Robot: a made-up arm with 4 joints. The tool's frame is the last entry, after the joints.
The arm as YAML. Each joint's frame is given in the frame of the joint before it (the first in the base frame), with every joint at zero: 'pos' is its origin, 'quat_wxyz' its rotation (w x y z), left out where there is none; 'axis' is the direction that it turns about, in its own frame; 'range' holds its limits. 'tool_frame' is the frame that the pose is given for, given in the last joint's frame.
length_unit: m
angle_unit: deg
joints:
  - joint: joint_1
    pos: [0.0, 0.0, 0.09]
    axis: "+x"
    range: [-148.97, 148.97]
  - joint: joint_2
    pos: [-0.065, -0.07, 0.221]
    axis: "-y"
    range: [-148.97, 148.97]
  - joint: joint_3
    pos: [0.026, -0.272, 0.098]
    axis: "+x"
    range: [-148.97, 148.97]
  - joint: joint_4
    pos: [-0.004, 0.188, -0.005]
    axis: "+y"
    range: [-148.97, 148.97]
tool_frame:
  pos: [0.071, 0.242, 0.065]
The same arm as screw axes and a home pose.
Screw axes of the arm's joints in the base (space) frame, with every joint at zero. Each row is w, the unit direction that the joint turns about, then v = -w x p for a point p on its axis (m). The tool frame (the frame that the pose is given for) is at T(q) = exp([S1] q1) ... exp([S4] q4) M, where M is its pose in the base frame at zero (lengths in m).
S1 = (1, 0, 0, 0, 0.09, 0)
S2 = (0, -1, 0, 0.311, 0, 0.065)
S3 = (1, 0, 0, 0, 0.409, 0.342)
S4 = (0, 1, 0, -0.404, 0, -0.043)
M =
1 0 0 0.028
0 1 0 0.088
0 0 1 0.469
0 0 0 1
Joint limits (deg, base to tool): -148.97..148.97 -148.97..148.97 -148.97..148.97 -148.97..148.97

